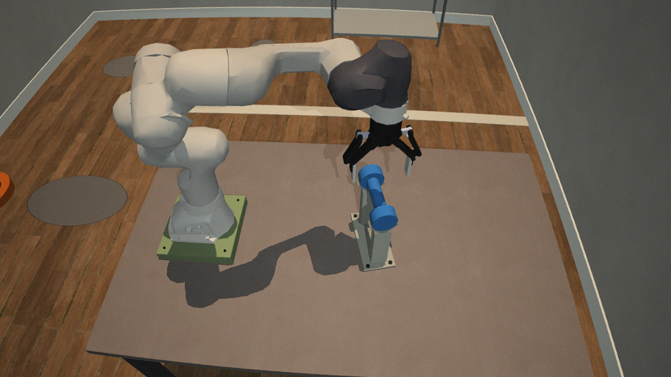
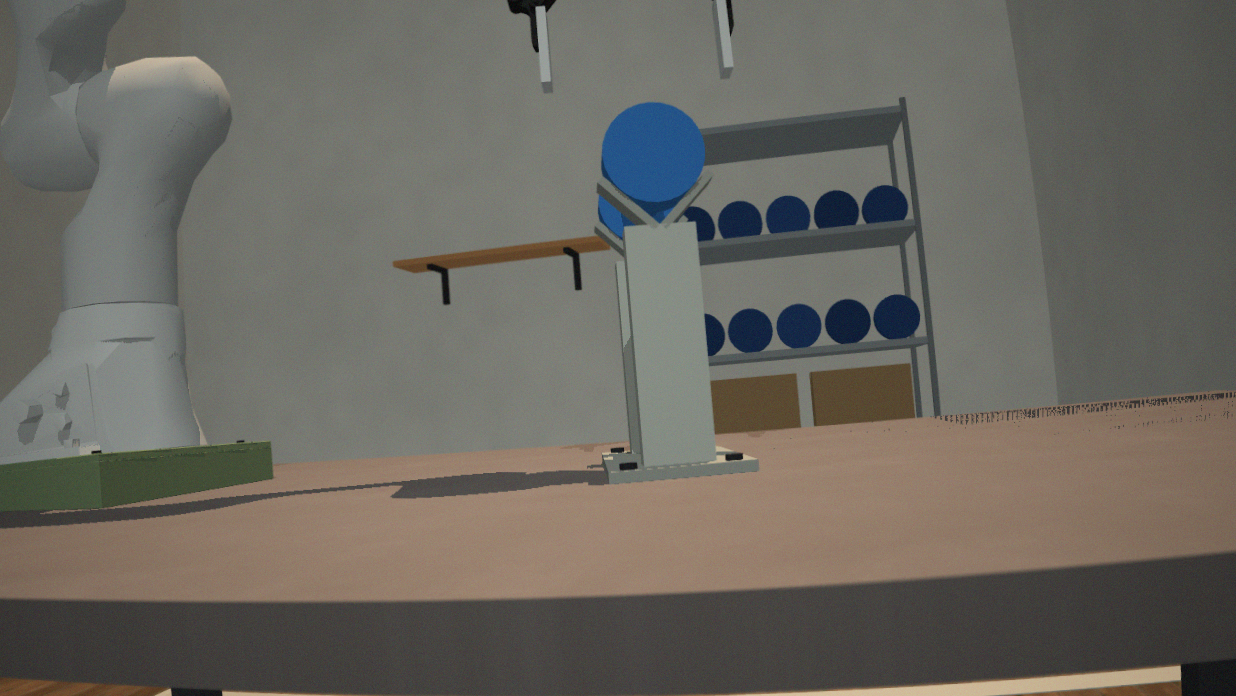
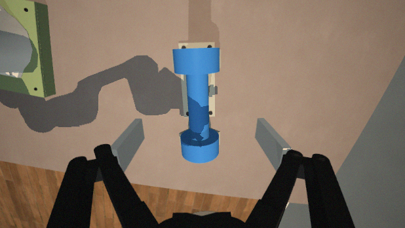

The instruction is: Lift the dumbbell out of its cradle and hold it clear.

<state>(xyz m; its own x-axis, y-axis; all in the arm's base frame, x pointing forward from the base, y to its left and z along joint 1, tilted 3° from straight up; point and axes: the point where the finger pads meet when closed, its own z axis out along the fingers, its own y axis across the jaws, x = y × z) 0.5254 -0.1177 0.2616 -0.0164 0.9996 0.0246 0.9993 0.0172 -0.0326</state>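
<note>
Right now my hand is 10 cm above the blue dumbbell. From my hand the other things lie so: grey cradle: 23 cm below.
</note>
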